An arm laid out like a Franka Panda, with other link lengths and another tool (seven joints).
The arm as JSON. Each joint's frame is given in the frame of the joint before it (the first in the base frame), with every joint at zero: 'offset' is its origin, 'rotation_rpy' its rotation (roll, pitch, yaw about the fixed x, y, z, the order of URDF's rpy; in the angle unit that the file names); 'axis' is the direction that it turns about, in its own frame. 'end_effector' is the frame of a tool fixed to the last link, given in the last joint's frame.
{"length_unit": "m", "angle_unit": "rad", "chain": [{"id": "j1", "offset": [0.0, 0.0, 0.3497], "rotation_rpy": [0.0, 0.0, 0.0], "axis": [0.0, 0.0, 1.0]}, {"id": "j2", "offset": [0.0, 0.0, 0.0], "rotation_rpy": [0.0, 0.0, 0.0], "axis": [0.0, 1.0, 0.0]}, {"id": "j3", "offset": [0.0, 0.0, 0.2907], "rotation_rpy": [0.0, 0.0, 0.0], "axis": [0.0, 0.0, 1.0]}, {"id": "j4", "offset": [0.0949, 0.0, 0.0], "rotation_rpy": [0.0, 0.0, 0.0], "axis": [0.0, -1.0, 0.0]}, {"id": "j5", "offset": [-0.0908, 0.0, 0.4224], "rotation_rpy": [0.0, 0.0, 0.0], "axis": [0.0, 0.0, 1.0]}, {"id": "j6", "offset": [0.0, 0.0, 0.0], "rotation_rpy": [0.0, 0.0, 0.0], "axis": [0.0, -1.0, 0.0]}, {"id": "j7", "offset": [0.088, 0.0, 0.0], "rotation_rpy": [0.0, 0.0, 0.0], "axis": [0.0, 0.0, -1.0]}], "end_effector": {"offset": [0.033, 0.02, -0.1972], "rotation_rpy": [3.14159, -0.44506, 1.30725]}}
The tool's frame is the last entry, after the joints.
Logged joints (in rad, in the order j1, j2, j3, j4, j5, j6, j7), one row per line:
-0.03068, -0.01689, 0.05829, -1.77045, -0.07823, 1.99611, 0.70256
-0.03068, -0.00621, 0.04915, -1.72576, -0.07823, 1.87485, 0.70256
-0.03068, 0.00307, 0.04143, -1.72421, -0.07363, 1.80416, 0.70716
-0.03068, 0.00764, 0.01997, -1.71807, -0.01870, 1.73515, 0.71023
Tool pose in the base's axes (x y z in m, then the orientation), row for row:
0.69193, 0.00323, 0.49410, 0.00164, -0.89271, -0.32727, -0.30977
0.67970, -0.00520, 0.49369, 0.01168, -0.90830, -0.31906, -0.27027
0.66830, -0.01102, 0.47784, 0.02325, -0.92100, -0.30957, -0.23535
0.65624, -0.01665, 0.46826, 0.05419, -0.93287, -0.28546, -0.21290
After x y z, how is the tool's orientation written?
As a quaternion, w x y z.
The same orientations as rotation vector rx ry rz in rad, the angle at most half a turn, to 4 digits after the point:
-2.8016, -1.0271, -0.9722
-2.8325, -0.9950, -0.8428
-2.8513, -0.9584, -0.7286
-2.8337, -0.8671, -0.6467

